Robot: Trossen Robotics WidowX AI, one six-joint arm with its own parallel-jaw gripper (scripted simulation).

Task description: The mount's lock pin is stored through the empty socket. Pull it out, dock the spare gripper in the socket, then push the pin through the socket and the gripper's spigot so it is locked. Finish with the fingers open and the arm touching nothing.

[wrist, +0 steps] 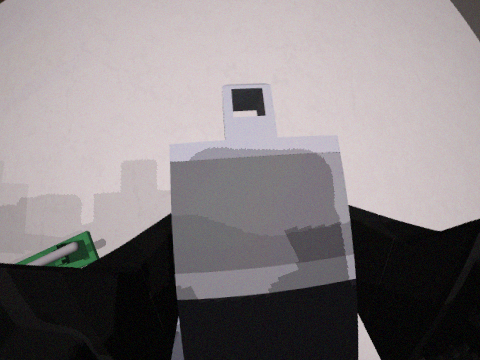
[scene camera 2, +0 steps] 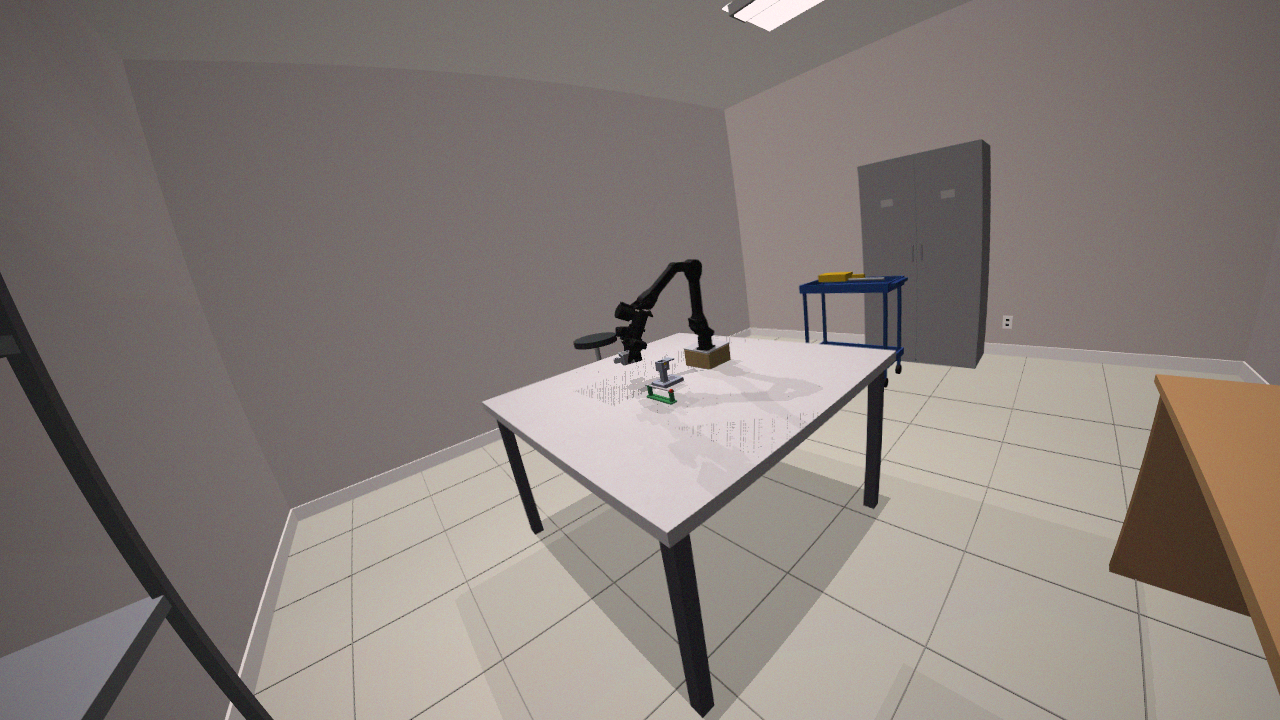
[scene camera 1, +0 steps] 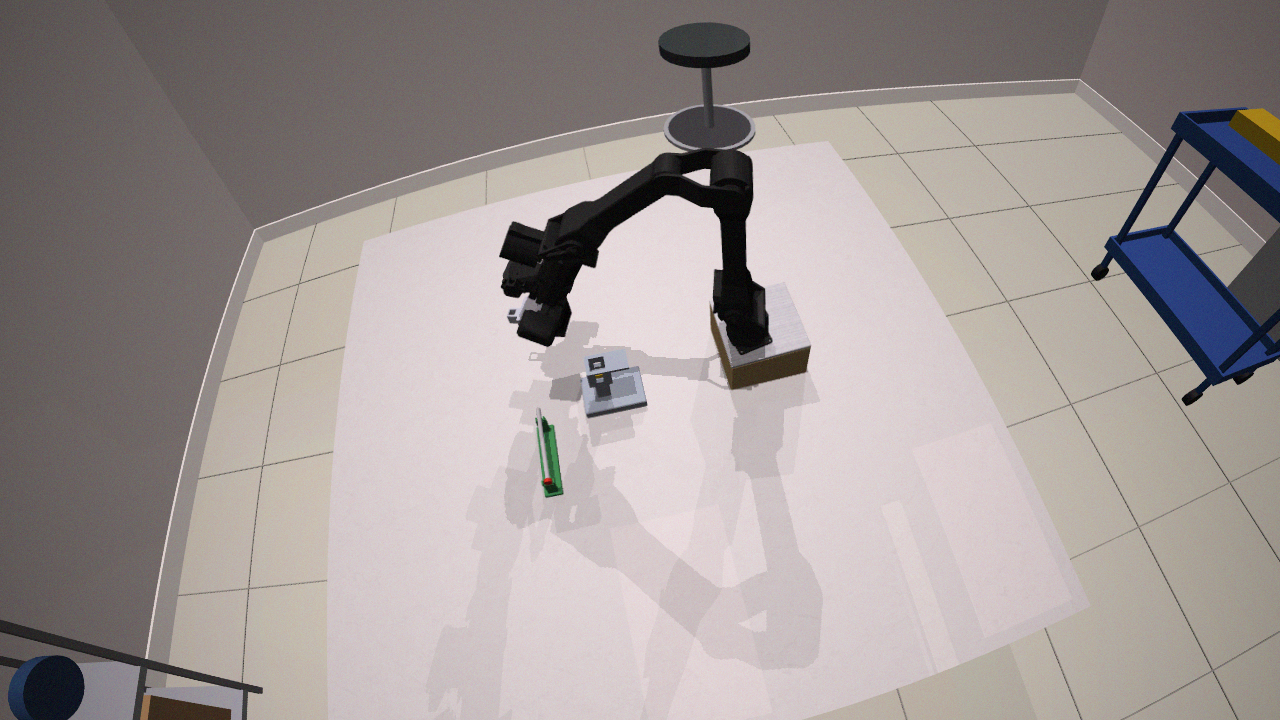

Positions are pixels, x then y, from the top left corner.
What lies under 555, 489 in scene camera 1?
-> A green pin rest.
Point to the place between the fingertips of my gripper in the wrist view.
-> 251, 210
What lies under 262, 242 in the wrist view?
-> A spare gripper.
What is my gripper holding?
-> A spare gripper.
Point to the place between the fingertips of my gripper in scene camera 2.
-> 626, 361
